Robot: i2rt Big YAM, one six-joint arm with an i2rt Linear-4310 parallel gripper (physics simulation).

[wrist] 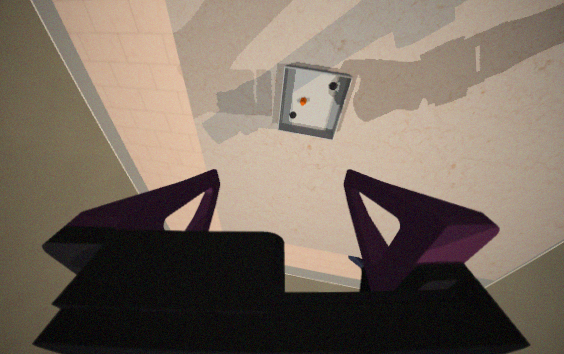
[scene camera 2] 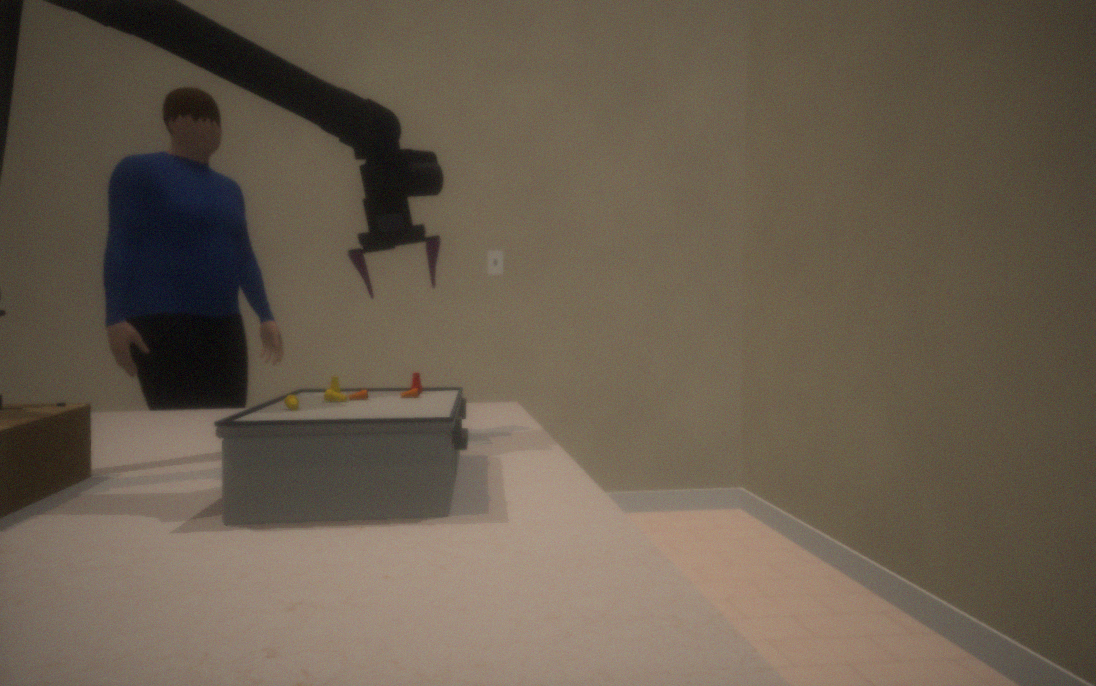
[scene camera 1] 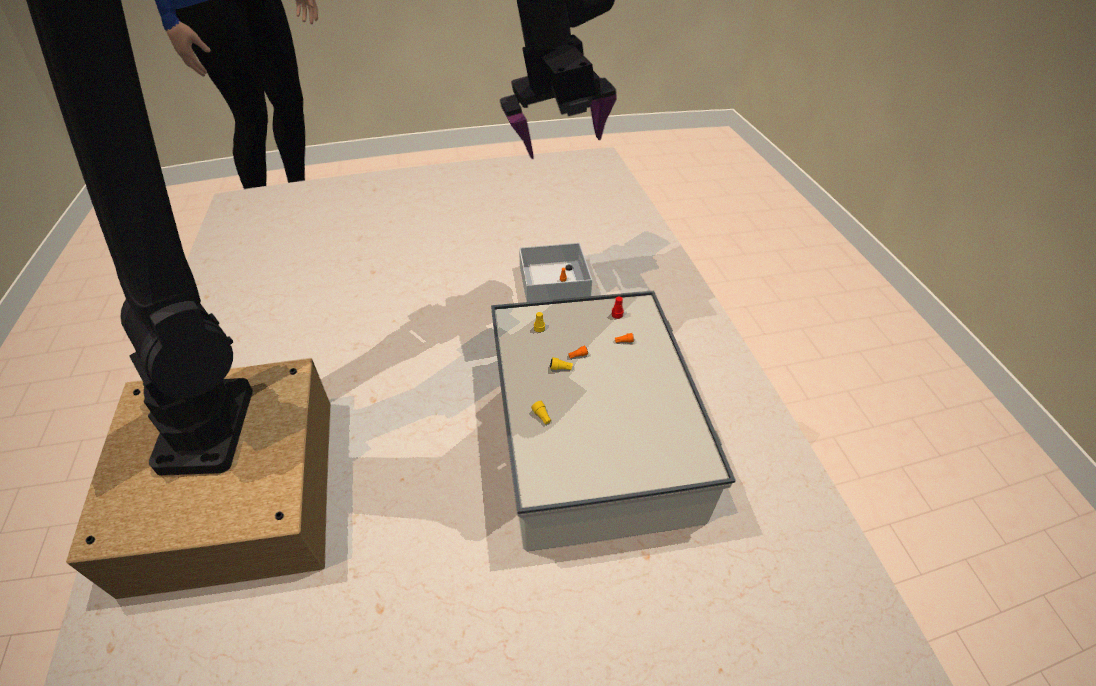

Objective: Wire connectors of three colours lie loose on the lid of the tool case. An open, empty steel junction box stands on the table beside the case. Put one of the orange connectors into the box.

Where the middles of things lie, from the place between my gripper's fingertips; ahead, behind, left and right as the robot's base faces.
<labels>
I see my gripper 10 mm past the steel junction box (scene camera 1: 541, 266) and 220 mm above it. The rest, counted from my hand: grey tool case (scene camera 1: 630, 450): 310 mm to the right, 190 mm below.
</labels>
